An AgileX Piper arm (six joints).
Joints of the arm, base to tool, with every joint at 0 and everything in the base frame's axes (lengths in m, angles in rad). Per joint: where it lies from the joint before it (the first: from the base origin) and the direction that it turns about. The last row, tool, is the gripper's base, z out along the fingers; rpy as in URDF.
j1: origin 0 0 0.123 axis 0 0 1
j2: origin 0 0 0 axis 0 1 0
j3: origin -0.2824 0 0.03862 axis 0 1 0
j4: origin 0.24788 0 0.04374 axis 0.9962 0 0.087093
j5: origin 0 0 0 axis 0 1 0
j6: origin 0.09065 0 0.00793 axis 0.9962 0 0.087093
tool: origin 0 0 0 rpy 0 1.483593 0
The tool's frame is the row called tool.
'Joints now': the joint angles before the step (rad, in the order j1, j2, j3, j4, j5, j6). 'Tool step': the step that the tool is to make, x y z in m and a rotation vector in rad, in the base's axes. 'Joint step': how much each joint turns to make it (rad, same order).
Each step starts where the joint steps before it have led.
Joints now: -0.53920 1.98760 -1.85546 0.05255 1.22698 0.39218
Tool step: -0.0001 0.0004 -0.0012 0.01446 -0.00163 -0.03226
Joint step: 0.00000 0.00016 0.00412 0.00342 0.00003 0.03361
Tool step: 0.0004 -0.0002 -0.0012 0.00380 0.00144 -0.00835
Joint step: 0.00008 0.00271 0.00016 -0.00003 -0.00015 0.00882
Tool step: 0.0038 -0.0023 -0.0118 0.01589 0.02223 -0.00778
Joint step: -0.00006 0.02764 -0.00029 0.00002 -0.00054 0.00801
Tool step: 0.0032 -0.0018 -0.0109 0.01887 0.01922 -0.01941
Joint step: -0.00004 0.02504 0.00010 0.00135 -0.00003 0.01990
